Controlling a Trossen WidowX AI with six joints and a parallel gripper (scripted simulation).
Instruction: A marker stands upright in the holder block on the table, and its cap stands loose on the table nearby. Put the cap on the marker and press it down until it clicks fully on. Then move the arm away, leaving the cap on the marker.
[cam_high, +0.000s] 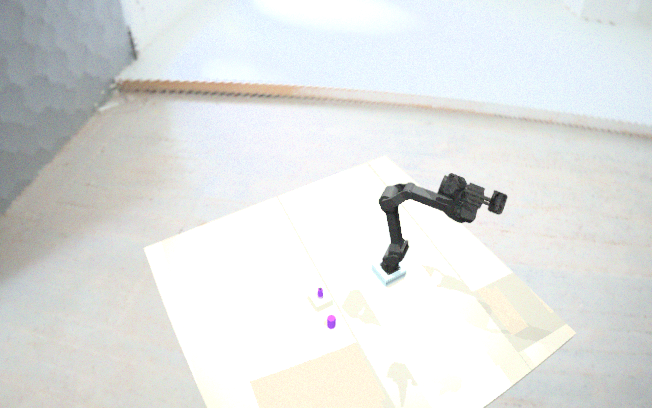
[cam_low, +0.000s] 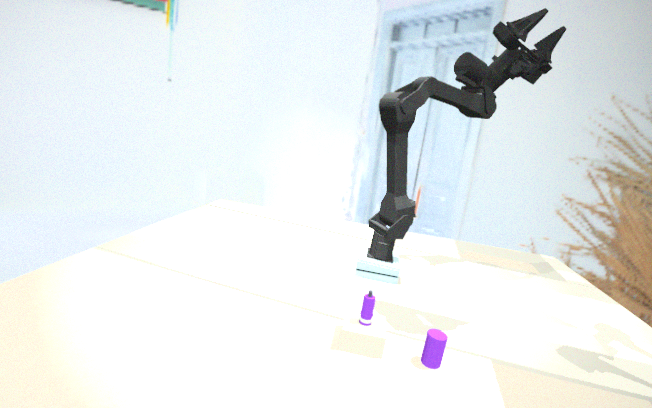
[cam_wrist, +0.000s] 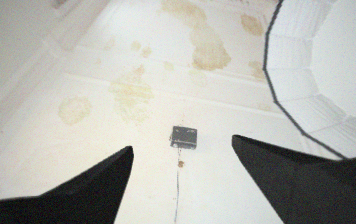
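Now: the purple cap 35 cm ahead of my gripper tip, 20 cm to the right of it and 62 cm below it. From my gripper tip the other things lie so: holder block (34 cm ahead, 31 cm to the right, 62 cm below).
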